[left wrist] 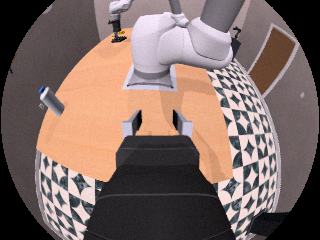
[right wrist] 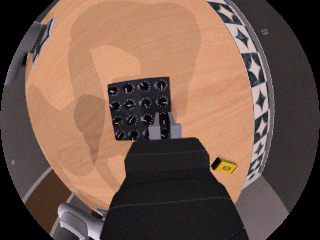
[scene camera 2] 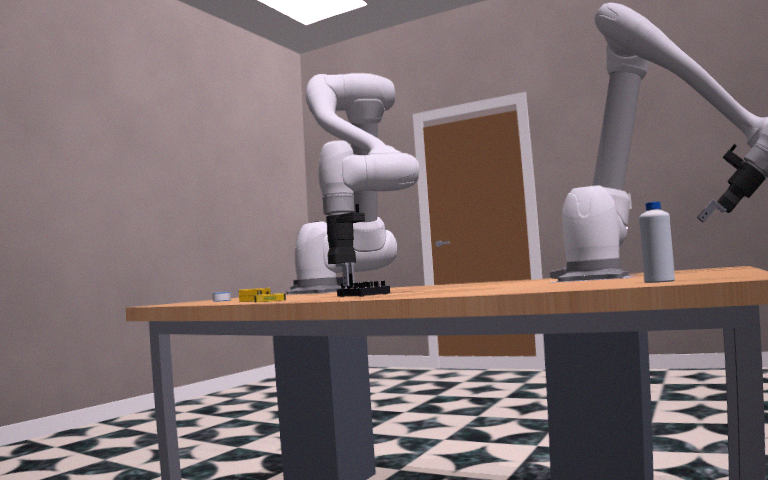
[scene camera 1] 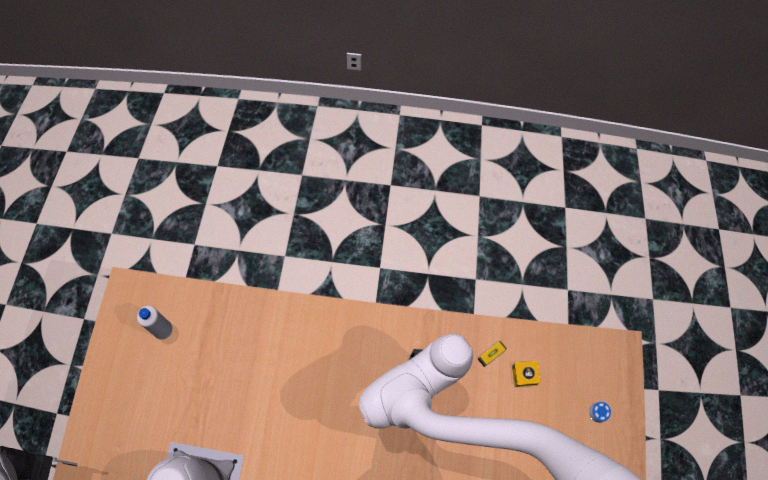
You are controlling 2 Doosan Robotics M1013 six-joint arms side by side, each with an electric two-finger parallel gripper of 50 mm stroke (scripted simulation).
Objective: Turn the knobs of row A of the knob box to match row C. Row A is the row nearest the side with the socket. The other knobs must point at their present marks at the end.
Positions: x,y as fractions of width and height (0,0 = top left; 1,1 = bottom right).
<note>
In view: the left gripper (left wrist: 0.49,0.49), the right gripper (scene camera 2: 0.46,0.60) and a white bottle (scene camera 2: 0.86,0.53).
The right gripper shows as well in the right wrist view (right wrist: 0.51,0.49). The right wrist view does not show the white bottle: it is out of frame.
</note>
